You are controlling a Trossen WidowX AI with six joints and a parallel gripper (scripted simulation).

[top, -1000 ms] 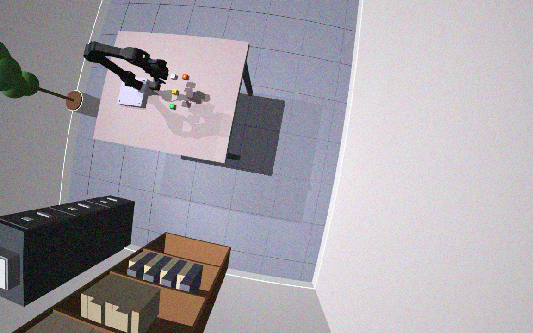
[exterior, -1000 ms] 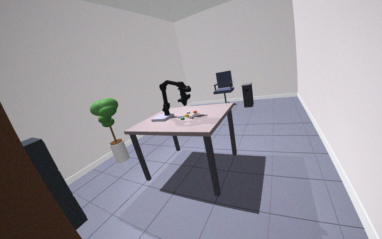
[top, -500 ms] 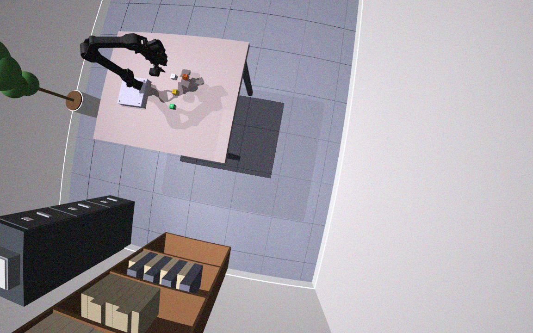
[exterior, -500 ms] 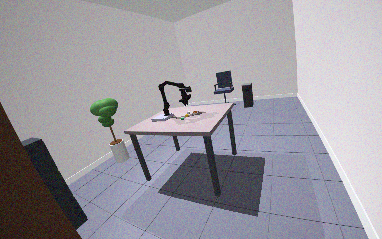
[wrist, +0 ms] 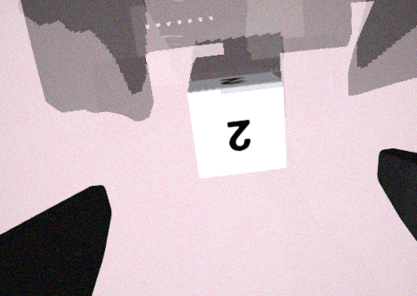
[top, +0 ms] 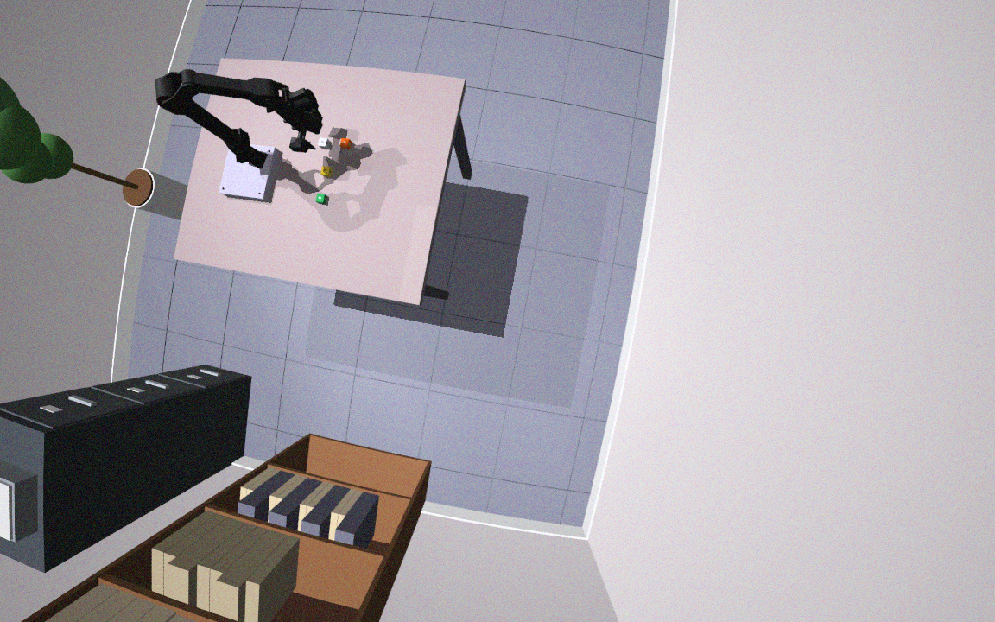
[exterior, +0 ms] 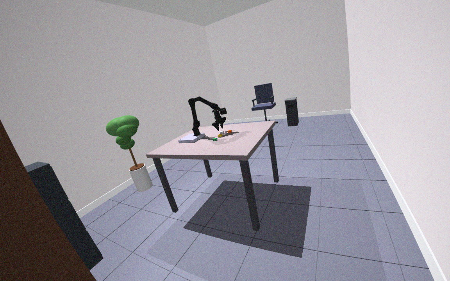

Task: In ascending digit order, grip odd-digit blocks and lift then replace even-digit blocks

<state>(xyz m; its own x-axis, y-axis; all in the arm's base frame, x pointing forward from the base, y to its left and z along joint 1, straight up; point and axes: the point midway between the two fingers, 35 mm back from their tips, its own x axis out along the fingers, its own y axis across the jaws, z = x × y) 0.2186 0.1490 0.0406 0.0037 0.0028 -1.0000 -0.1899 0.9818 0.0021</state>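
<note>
Now: gripper tip 30 mm above the white block and 10 mm short of it. Also, from my gripper tip: green block (210 mm to the right, 90 mm ahead, 30 mm below); then yellow block (100 mm to the right, 70 mm ahead, 30 mm below); then orange block (100 mm ahead, 30 mm to the left, 30 mm below).
</note>
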